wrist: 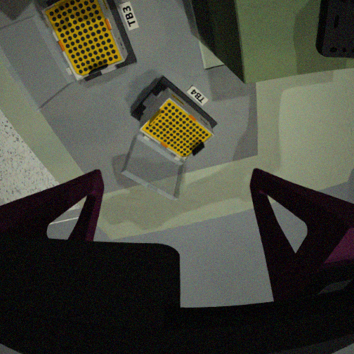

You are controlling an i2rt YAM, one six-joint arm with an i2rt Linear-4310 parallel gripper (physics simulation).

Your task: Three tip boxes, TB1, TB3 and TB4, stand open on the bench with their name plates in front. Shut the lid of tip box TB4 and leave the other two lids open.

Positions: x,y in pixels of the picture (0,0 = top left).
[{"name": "my gripper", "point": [176,177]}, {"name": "dark base piece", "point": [162,91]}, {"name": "grey mat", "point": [92,119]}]
